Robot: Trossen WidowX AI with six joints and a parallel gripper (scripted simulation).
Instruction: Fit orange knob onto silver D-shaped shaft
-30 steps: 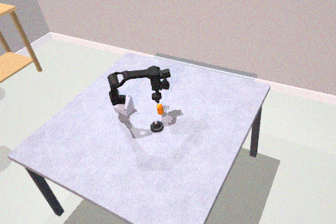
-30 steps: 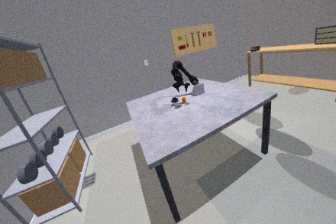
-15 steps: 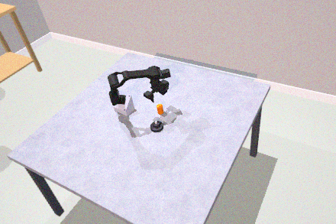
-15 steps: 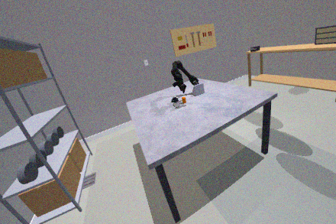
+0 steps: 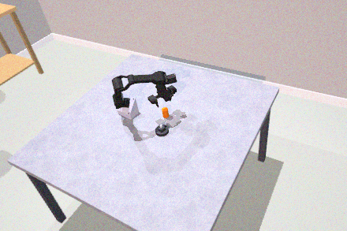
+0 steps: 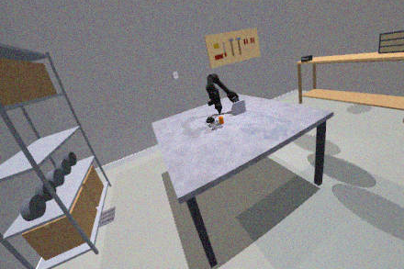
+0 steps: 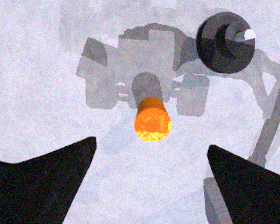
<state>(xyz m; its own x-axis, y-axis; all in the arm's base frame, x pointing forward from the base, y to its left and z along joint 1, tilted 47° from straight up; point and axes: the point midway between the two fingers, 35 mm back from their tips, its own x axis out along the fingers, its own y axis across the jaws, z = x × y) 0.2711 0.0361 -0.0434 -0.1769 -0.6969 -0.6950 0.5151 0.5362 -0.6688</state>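
Now: the orange knob 6 cm below my gripper tip. Also, from my gripper tip: dark round pedestal: 4 cm ahead, 14 cm to the right, 7 cm below.
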